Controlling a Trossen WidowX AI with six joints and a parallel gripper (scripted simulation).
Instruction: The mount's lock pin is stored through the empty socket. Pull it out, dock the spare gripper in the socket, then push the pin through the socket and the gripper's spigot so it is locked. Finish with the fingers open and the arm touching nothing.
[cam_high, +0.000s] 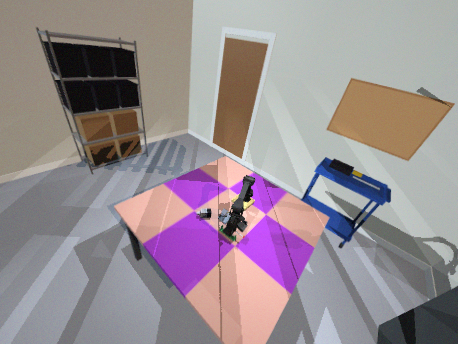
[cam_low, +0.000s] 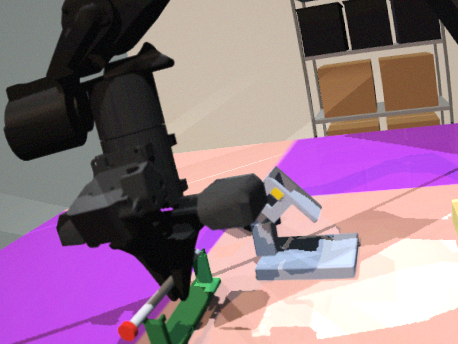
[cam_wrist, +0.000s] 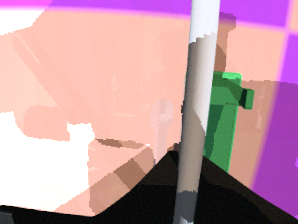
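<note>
Now: the green cradle 20 mm ahead of my gripper tip, 30 mm to the right of it and 20 mm below it. Also, from my gripper tip: spare gripper 40 mm ahead, 280 mm to the right, 20 mm below; then mount 60 mm behind, 140 mm to the right, 10 mm above.
</note>
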